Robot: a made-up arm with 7 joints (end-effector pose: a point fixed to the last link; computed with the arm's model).
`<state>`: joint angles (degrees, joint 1 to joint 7).
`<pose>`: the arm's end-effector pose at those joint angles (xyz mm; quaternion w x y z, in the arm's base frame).
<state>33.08 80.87 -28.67 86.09 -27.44 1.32 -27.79</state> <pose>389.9 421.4 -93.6 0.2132 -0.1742 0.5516 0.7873</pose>
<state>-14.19 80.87 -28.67 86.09 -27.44 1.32 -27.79</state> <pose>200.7 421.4 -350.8 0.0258 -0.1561 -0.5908 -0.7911</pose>
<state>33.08 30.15 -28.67 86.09 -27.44 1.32 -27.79</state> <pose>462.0 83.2 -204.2 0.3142 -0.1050 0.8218 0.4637</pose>
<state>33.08 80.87 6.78 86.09 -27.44 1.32 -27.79</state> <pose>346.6 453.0 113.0 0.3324 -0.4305 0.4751 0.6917</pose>
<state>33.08 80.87 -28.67 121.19 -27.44 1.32 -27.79</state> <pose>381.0 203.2 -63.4 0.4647 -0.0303 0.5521 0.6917</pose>
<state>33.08 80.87 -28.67 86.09 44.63 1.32 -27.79</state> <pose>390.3 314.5 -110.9 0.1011 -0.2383 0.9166 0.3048</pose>
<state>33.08 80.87 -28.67 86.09 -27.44 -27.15 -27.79</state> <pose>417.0 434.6 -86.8 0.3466 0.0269 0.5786 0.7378</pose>
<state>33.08 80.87 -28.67 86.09 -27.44 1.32 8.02</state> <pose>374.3 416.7 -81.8 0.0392 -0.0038 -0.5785 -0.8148</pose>
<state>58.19 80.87 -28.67 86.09 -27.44 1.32 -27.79</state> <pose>390.4 421.4 79.6 0.3280 -0.3412 0.4921 0.7306</pose>
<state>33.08 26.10 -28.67 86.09 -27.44 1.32 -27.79</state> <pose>460.3 53.4 -201.6 0.3198 -0.0983 0.8370 0.4330</pose>
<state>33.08 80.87 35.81 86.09 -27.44 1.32 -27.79</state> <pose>225.0 480.4 236.8 0.4070 -0.6110 0.3783 0.5638</pose>
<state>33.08 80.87 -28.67 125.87 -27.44 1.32 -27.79</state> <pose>369.7 175.7 -60.4 0.4954 -0.0106 0.5482 0.6738</pose>
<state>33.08 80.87 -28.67 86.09 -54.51 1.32 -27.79</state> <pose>387.5 443.8 -56.8 0.2356 -0.1306 0.3491 0.8975</pose>
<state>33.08 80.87 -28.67 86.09 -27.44 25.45 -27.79</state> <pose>374.8 401.6 -101.7 0.0895 -0.3367 0.5021 0.7915</pose>
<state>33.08 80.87 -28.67 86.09 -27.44 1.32 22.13</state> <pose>370.8 414.1 -75.1 0.1390 -0.0749 -0.5736 -0.8038</pose>
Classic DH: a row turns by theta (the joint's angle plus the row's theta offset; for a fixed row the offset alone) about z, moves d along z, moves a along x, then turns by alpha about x. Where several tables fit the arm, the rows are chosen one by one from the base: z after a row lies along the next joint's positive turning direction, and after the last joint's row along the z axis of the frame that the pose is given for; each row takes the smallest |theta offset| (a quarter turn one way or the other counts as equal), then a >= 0, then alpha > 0; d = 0 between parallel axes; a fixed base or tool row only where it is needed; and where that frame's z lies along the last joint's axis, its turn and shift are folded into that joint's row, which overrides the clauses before.
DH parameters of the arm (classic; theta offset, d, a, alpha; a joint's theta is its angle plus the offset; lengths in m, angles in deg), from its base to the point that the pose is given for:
base (fixed): 0 -0.0059 0.0014 90
joint 1: 90 -0.113 0.0052 90
joint 2: 90 0.0042 0.019 90
joint 3: 90 -0.2244 0.002 90
joint 4: 0 0.0059 -0.0288 -90
joint 5: 0 -0.3926 0.0068 -90
joint 6: -90 -0.0533 0.0267 90
joint 7: -37.05 0 0.0327 0
tool (fixed): 37.05 0.0478 0 0

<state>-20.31 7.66 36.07 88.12 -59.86 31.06 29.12</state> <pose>162.7 295.5 -373.2 0.5886 0.1454 -0.7091 -0.3600</pose>
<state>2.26 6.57 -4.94 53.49 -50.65 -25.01 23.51</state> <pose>248.5 138.6 -522.6 0.1575 -0.4160 -0.8000 -0.4027</pose>
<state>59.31 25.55 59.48 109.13 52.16 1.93 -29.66</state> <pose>117.2 353.7 213.5 0.6874 -0.3239 0.4794 -0.4390</pose>
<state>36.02 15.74 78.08 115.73 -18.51 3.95 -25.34</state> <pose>155.9 456.5 32.9 0.3593 -0.8200 0.4431 0.0466</pose>
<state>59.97 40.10 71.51 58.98 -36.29 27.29 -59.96</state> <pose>280.8 581.9 -4.9 0.0575 0.9418 -0.3089 0.1194</pose>
